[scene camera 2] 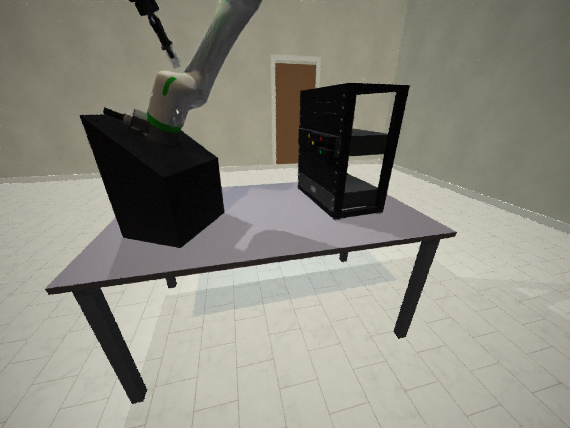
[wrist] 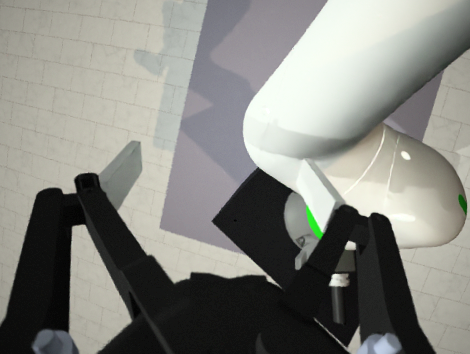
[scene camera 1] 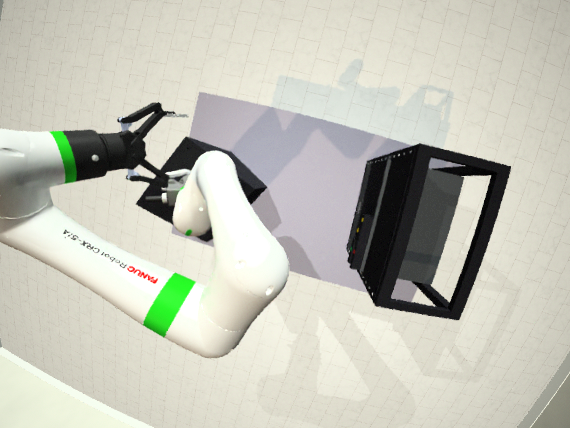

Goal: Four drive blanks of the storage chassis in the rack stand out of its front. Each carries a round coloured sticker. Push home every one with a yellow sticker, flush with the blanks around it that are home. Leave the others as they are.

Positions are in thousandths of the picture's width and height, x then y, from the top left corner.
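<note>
There's a black rack (scene camera 1: 710,496) here, and you get the rack in scene camera 2 (scene camera 2: 571,422) too, but it's out of frame in the wrist view. My gripper (scene camera 1: 327,338) is here as well, and I can also see it in the wrist view (wrist: 476,465).
</note>
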